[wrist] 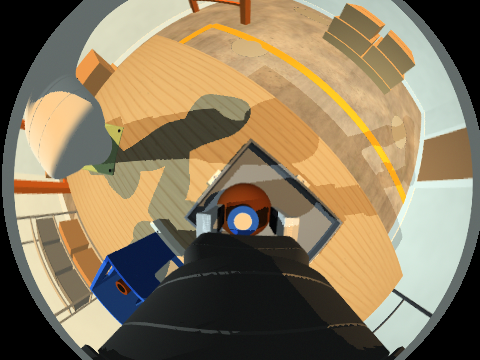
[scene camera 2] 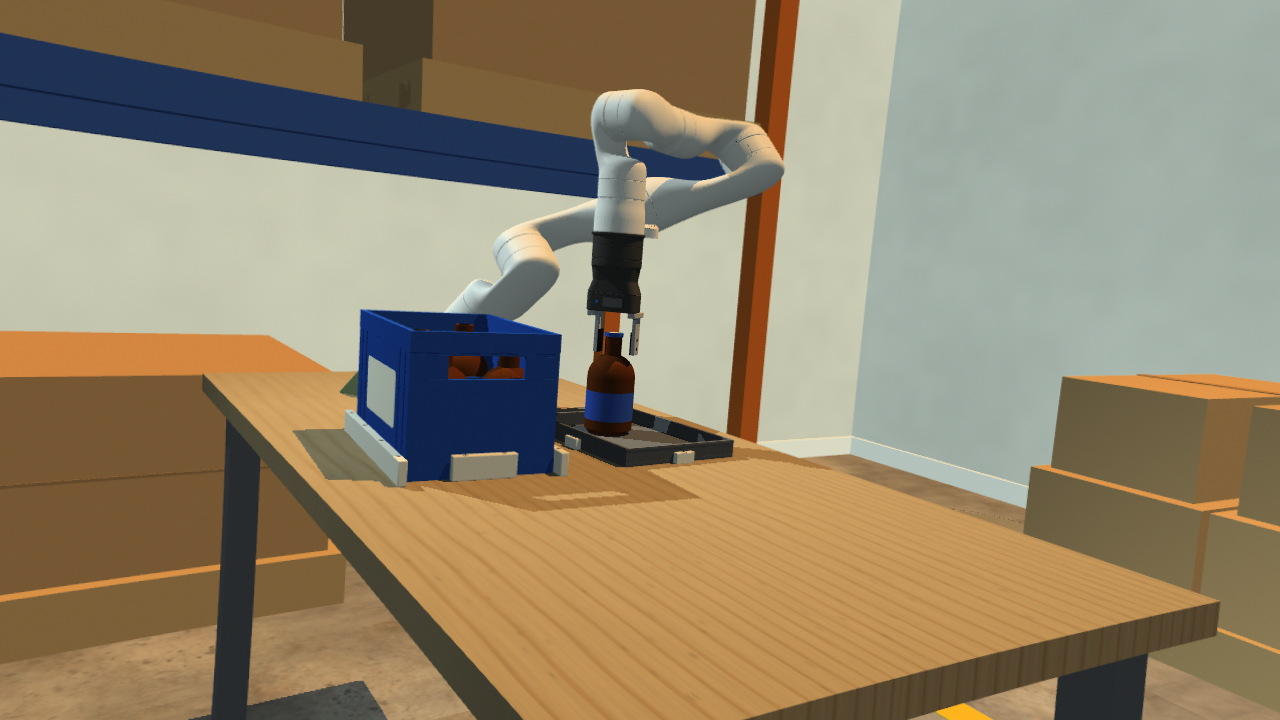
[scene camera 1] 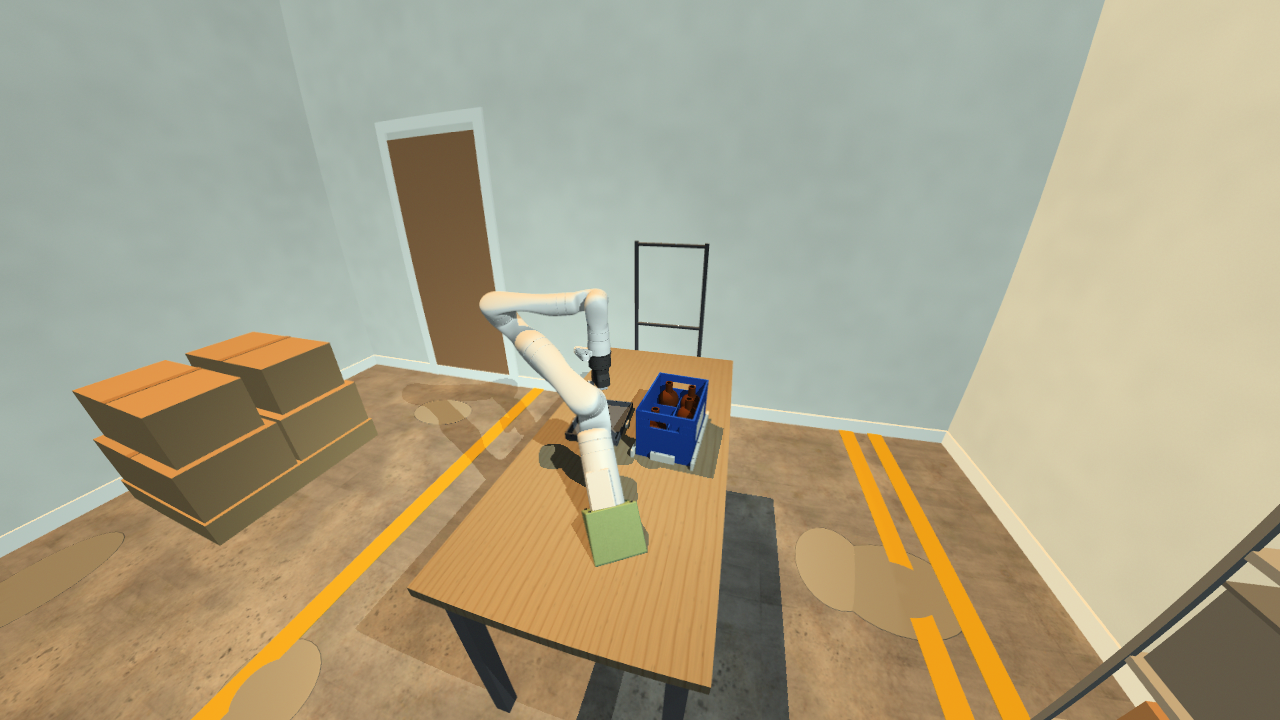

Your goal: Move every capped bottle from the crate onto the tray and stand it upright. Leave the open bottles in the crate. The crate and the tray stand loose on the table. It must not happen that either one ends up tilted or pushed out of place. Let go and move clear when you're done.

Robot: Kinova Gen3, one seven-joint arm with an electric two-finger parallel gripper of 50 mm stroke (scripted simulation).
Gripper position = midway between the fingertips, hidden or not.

I see my gripper [scene camera 2: 615, 353], a blue crate [scene camera 2: 404, 394], a dark tray [scene camera 2: 648, 430] and a brown capped bottle [wrist: 241, 220].
The blue crate is seen too in the wrist view [wrist: 143, 265]. The dark tray is seen too in the wrist view [wrist: 252, 164] and in scene camera 1 [scene camera 1: 619, 411]. My gripper also shows in the wrist view [wrist: 247, 215].
